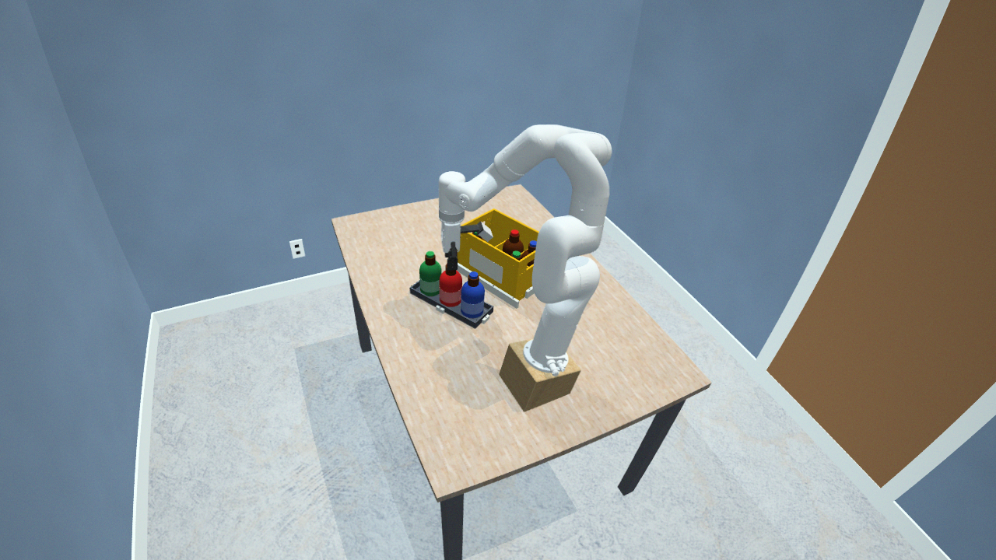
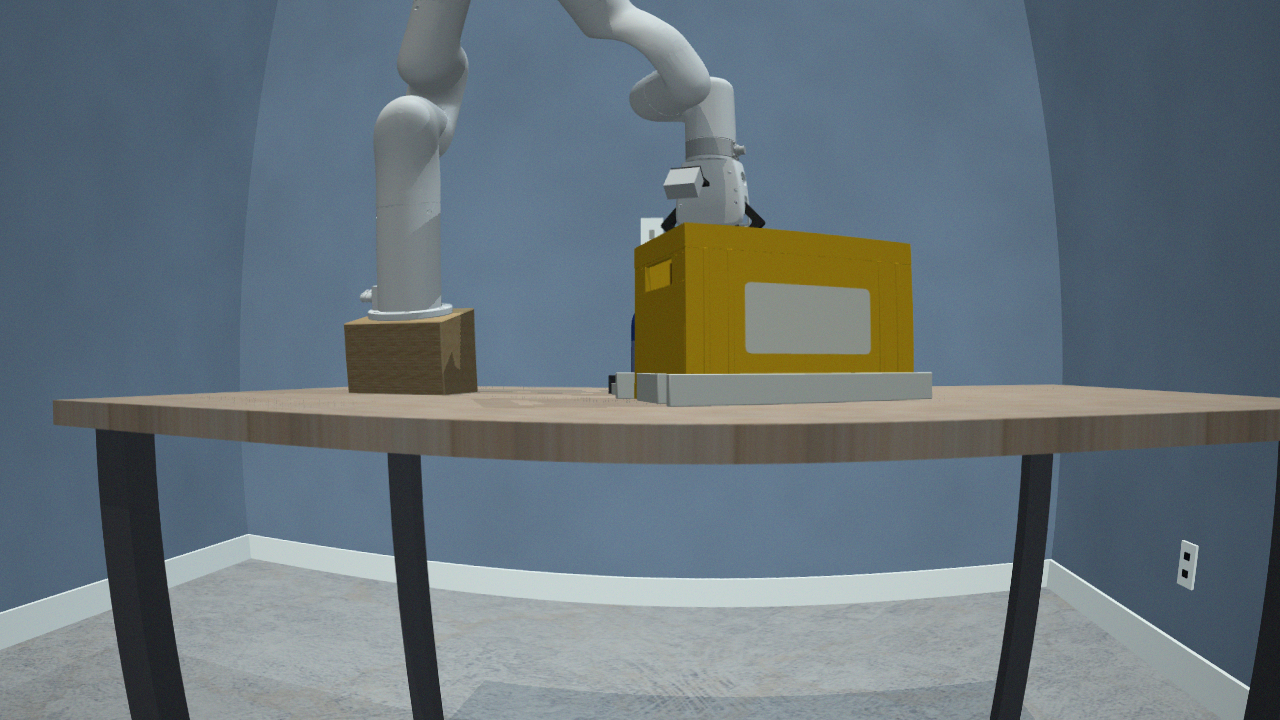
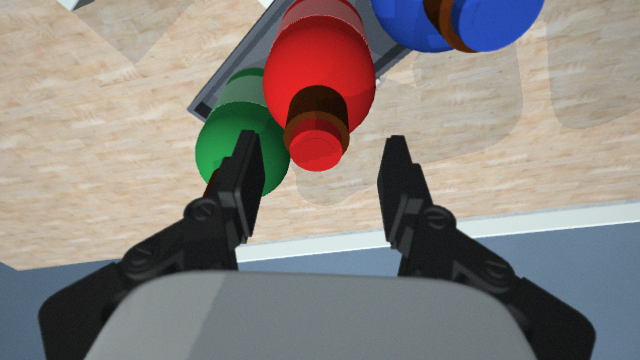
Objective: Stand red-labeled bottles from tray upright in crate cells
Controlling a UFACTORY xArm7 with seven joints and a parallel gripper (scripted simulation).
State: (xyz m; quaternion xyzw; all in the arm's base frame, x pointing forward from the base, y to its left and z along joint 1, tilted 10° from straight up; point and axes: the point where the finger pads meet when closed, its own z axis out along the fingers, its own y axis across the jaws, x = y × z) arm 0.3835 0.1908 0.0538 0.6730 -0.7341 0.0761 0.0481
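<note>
Now: the red-labeled bottle 100 mm below my hand. Round my hand: blue bottle (100 mm below, 60 mm to the right, 60 mm behind); then green-labeled bottle (100 mm below, 70 mm ahead, 50 mm to the left); then dark tray (170 mm below).
</note>
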